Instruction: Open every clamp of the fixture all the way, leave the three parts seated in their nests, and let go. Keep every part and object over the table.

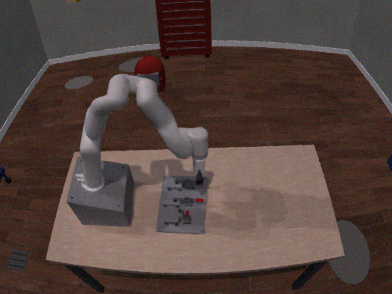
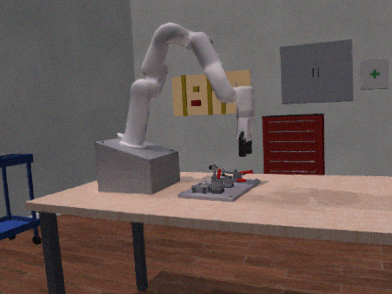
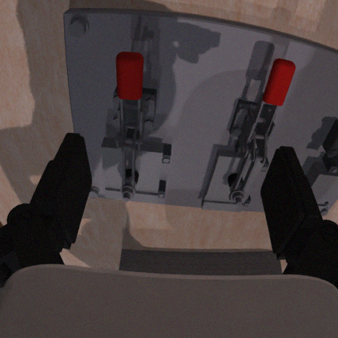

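Seen in the pictures: gripper, fingertip midpoint: [image 1: 199, 176] [image 2: 245, 155]; arm's base at its link origin: [image 1: 92, 182] [image 2: 133, 145].
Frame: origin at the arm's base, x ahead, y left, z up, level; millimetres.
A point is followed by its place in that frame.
The grey fixture plate [image 1: 166, 228] {z -182, x 334, y -202 mm} [image 2: 190, 196] {z -188, x 336, y -219 mm} [image 3: 190, 105] lies on the table with three clamps in a row. The far clamp's red handle [image 2: 246, 172] {z -137, x 529, y 23 mm} [image 3: 130, 75] points outward, slightly raised; its bar reaches inward, low. The middle clamp's red handle [image 1: 200, 200] {z -147, x 521, y -85 mm} [image 2: 241, 180] {z -151, x 521, y -87 mm} [image 3: 279, 82] lies low, pointing outward. The near clamp's red handle [image 1: 187, 213] {z -91, x 446, y -184 mm} [image 2: 219, 174] {z -107, x 448, y -183 mm} stands upright, with its bar raised. A grey part [image 2: 201, 188] {z -164, x 372, y -180 mm} sits at the near clamp; the other parts are hard to tell from their nests. My gripper [image 1: 199, 177] {z -56, x 530, y -5 mm} [image 2: 245, 148] {z -56, x 530, y -5 mm} [image 3: 179, 162] is open and empty above the plate's far end.
The robot's grey base block [image 1: 102, 200] {z -18, x 51, y -105 mm} [image 2: 135, 167] {z -82, x 78, y -153 mm} stands on the table [image 1: 280, 175] {z -197, x 992, y 15 mm} [image 2: 320, 202] {z -197, x 819, y -246 mm}, left of the plate. A red drawer cabinet [image 1: 185, 27] [image 2: 293, 145] stands beyond the table. A blue cart [image 2: 17, 161] shows at the left.
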